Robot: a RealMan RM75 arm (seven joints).
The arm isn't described. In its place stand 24 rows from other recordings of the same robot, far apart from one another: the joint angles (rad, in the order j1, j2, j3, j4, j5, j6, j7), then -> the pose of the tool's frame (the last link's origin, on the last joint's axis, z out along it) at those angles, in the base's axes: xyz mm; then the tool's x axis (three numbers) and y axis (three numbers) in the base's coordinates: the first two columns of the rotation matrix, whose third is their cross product.
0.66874 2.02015 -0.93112 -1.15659 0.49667 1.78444 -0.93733 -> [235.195, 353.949, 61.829, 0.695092, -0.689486, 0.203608, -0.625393, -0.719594, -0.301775]
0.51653 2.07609 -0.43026 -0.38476 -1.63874 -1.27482 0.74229 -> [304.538, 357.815, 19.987, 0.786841, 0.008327, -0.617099, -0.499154, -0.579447, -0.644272]
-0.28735 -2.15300 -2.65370 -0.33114 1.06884 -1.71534 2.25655 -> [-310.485, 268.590, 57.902, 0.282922, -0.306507, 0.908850, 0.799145, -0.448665, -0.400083]
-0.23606 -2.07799 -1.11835 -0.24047 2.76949 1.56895 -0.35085 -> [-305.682, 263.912, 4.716, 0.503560, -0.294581, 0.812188, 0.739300, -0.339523, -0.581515]
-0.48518 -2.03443 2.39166 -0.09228 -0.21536 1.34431 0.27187 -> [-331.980, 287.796, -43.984, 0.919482, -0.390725, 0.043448, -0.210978, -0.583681, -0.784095]
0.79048 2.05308 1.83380 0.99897 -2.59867 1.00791 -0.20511 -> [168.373, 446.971, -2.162, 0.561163, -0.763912, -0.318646, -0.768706, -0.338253, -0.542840]
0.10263 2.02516 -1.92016 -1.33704 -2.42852 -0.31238 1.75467 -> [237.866, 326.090, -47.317, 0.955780, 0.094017, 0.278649, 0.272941, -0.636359, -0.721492]
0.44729 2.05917 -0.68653 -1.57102 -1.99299 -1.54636 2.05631 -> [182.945, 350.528, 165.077, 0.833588, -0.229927, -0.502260, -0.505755, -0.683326, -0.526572]
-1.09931 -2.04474 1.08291 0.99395 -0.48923 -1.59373 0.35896 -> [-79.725, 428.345, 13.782, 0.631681, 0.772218, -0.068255, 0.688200, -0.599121, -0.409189]
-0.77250 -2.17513 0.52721 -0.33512 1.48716 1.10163 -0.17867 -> [-202.607, 295.452, -164.720, 0.792926, 0.089357, 0.602730, 0.408559, -0.811842, -0.417124]
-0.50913 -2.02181 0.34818 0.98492 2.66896 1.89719 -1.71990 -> [-328.656, 277.407, 84.933, 0.670755, 0.730710, 0.127088, 0.741438, -0.656246, -0.140041]
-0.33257 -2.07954 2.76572 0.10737 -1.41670 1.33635 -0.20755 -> [-364.586, 280.562, 4.844, 0.652898, -0.078092, 0.753409, 0.755987, 0.005486, -0.654563]
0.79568 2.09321 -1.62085 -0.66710 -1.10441 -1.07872 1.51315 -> [72.322, 375.216, -86.129, 0.726582, -0.257381, -0.637051, -0.313798, -0.949145, 0.025573]
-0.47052 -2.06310 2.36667 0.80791 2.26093 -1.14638 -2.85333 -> [-140.843, 350.867, -36.430, 0.555605, -0.424107, 0.715148, 0.616196, -0.367436, -0.696630]
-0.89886 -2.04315 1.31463 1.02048 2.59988 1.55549 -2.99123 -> [-146.915, 395.740, -12.009, 0.422767, 0.900329, -0.103319, 0.778527, -0.419176, -0.467105]
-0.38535 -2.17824 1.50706 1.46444 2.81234 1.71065 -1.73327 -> [-227.191, 283.283, -22.360, 0.796792, -0.052947, -0.601929, -0.048236, -0.998548, 0.023983]
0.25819 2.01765 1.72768 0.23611 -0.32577 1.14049 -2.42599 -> [373.571, 293.112, 17.520, 0.511783, -0.121570, -0.850470, -0.849474, -0.219492, -0.479809]
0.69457 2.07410 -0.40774 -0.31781 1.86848 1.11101 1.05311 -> [259.340, 426.178, 52.127, -0.377310, -0.000665, 0.926087, 0.850128, 0.396380, 0.346647]
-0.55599 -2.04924 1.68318 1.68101 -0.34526 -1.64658 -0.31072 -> [-140.855, 330.006, 6.845, 0.410598, 0.905619, 0.106132, 0.701573, -0.239430, -0.671169]
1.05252 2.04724 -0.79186 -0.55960 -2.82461 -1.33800 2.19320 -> [193.361, 424.398, -21.305, 0.727189, -0.656708, 0.199827, -0.577446, -0.742632, -0.339197]
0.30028 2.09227 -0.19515 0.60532 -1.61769 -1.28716 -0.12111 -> [266.153, 194.238, -136.629, 0.639057, -0.169046, -0.750353, -0.717269, -0.483226, -0.502015]
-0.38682 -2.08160 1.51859 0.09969 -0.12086 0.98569 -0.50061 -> [-384.771, 314.855, -0.378, 0.492540, 0.144726, 0.858172, 0.862701, 0.048744, -0.503360]
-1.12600 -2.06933 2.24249 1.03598 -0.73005 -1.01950 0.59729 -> [-48.142, 344.677, -154.061, 0.841655, -0.204632, -0.499742, -0.328239, -0.928704, -0.172532]
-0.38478 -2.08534 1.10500 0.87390 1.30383 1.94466 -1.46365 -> [-172.985, 270.944, 33.636, 0.535254, 0.151284, 0.831034, 0.061419, -0.988197, 0.140335]
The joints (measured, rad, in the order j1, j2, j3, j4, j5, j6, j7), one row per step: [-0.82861 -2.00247 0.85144 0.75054 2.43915 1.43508 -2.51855]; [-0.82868 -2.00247 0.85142 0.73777 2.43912 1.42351 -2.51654]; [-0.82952 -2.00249 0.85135 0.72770 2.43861 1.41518 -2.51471]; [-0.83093 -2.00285 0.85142 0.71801 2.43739 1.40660 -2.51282]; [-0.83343 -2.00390 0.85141 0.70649 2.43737 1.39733 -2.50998]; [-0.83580 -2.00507 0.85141 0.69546 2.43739 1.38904 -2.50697]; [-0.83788 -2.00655 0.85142 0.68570 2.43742 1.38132 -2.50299]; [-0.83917 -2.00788 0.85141 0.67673 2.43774 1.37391 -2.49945]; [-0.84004 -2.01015 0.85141 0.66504 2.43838 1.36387 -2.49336]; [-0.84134 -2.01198 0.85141 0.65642 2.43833 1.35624 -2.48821]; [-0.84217 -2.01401 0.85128 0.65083 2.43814 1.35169 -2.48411]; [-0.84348 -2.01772 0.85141 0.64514 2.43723 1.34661 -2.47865]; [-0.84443 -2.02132 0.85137 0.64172 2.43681 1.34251 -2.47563]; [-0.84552 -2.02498 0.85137 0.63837 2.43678 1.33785 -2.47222]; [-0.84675 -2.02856 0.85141 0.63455 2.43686 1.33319 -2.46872]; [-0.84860 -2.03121 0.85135 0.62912 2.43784 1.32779 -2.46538]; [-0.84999 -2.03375 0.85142 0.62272 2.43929 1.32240 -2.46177]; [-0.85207 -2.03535 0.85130 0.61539 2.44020 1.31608 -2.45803]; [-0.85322 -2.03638 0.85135 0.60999 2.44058 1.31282 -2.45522]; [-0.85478 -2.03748 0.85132 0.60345 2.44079 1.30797 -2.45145]
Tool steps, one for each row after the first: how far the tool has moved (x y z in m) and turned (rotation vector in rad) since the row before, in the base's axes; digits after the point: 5 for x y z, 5 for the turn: [-0.00202 0.00004 -0.00187 0.00220 0.00008 0.00609]; [-0.00119 0.00008 -0.00151 0.00104 -0.00051 0.00381]; [-0.00076 0.00023 -0.00161 0.00135 -0.00113 0.00281]; [-0.00065 0.00015 -0.00220 -0.00009 -0.00044 0.00215]; [-0.00059 0.00000 -0.00221 -0.00084 -0.00049 0.00184]; [-0.00047 -0.00005 -0.00214 -0.00086 -0.00028 0.00035]; [-0.00074 -0.00016 -0.00194 -0.00053 0.00013 0.00106]; [-0.00126 -0.00047 -0.00276 -0.00096 0.00052 0.00074]; [-0.00057 -0.00021 -0.00211 -0.00057 0.00003 -0.00078]; [-0.00020 -0.00034 -0.00175 -0.00135 -0.00069 -0.00116]; [0.00034 -0.00049 -0.00254 -0.00228 -0.00190 -0.00304]; [0.00045 -0.00038 -0.00210 -0.00132 -0.00179 -0.00172]; [0.00045 -0.00030 -0.00209 -0.00094 -0.00117 -0.00232]; [0.00043 -0.00034 -0.00214 -0.00128 -0.00104 -0.00224]; [0.00016 -0.00020 -0.00198 -0.00119 0.00025 -0.00161]; [-0.00023 -0.00046 -0.00211 -0.00205 0.00076 -0.00084]; [-0.00019 -0.00013 -0.00181 -0.00089 0.00086 -0.00098]; [-0.00023 -0.00034 -0.00133 -0.00191 0.00021 -0.00041]; [-0.00023 -0.00022 -0.00151 -0.00126 0.00038 -0.00101]
